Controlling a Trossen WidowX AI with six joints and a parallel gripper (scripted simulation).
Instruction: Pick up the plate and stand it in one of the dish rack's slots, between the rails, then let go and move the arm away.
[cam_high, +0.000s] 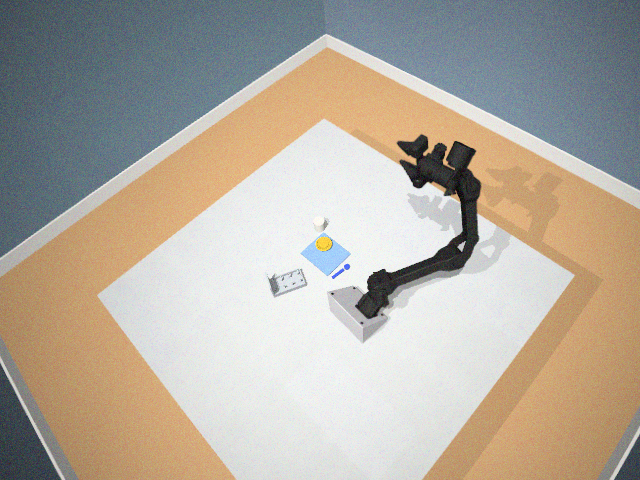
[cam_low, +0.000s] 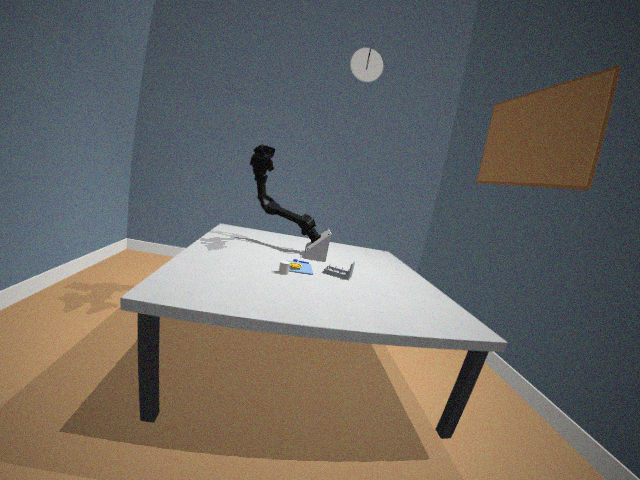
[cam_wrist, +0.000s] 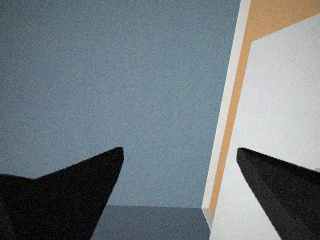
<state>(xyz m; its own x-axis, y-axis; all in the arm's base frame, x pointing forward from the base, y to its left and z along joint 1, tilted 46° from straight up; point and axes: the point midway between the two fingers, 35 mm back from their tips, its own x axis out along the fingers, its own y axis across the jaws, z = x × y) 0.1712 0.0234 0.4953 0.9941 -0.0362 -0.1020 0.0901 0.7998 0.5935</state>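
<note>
Right now the yellow plate is 430 mm below my gripper tip, 250 mm to the left of it and 130 mm ahead of it. Also, from my gripper tip: cup 420 mm below, 210 mm ahead, 200 mm to the left; then light blue mat 440 mm below, 270 mm to the left, 90 mm ahead; then blue spoon 440 mm below, 270 mm to the left, 10 mm behind.
</note>
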